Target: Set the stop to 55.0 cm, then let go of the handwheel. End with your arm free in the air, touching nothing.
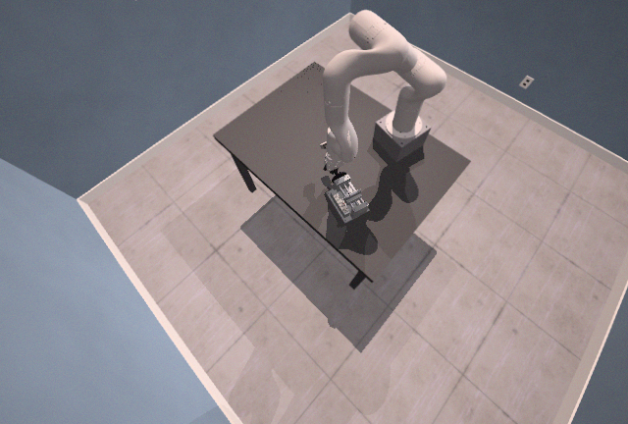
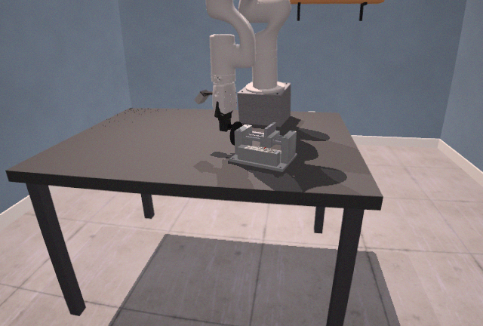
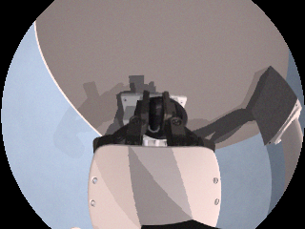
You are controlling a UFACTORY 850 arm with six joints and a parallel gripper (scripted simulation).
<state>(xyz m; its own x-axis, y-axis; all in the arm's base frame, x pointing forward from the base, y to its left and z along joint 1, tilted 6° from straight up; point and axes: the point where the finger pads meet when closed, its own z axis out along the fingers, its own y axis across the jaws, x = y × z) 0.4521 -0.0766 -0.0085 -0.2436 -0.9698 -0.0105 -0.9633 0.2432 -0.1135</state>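
Now: the black handwheel 2 cm to the left of my hand and 1 cm below it. Round my hand: dark handle: 1 cm to the left; then grey stop fixture: 4 cm ahead, 17 cm to the left, 2 cm below.
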